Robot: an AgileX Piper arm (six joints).
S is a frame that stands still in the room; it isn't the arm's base.
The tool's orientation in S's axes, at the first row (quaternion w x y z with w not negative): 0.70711 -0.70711 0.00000 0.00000
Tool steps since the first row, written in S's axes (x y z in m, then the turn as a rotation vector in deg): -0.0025 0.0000 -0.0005 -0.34 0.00 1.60; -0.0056 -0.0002 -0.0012 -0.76 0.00 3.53; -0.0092 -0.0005 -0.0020 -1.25 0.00 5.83; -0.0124 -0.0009 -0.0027 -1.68 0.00 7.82; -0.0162 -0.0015 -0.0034 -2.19 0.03 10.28; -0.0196 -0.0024 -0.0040 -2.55 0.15 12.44; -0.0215 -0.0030 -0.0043 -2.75 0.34 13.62
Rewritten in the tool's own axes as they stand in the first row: -0.0025 0.0005 0.0000 -0.34 -1.60 0.00; -0.0056 0.0012 -0.0002 -0.76 -3.53 0.00; -0.0092 0.0020 -0.0005 -1.25 -5.83 0.00; -0.0124 0.0027 -0.0009 -1.68 -7.82 0.00; -0.0162 0.0034 -0.0015 -2.19 -10.28 0.03; -0.0196 0.0040 -0.0024 -2.55 -12.44 0.15; -0.0215 0.0043 -0.0030 -2.75 -13.62 0.34
